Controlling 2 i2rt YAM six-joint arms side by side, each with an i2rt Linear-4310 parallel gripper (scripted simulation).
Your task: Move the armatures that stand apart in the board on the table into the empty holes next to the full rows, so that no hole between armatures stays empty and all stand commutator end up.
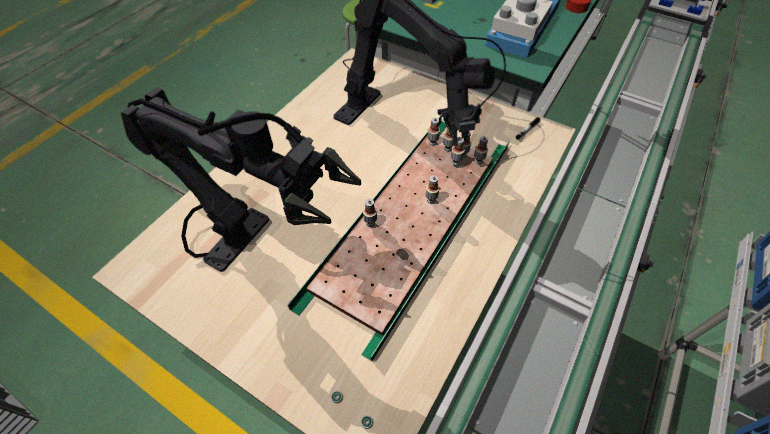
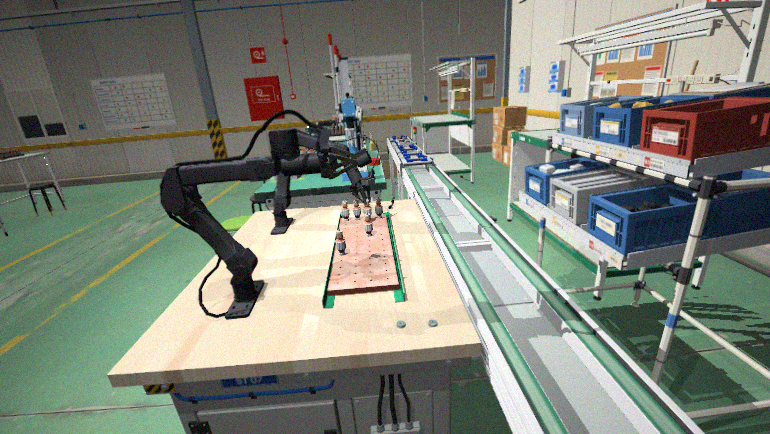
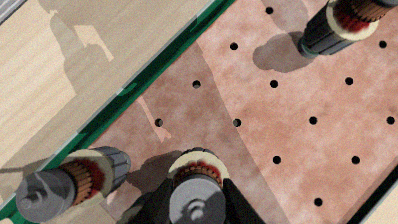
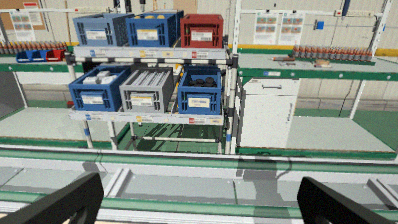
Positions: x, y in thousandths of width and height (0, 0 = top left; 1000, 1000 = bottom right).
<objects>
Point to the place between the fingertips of my right gripper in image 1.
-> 450, 464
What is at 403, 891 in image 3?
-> My left gripper.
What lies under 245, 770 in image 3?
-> An armature.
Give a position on a copper-coloured board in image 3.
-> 845, 725
</objects>
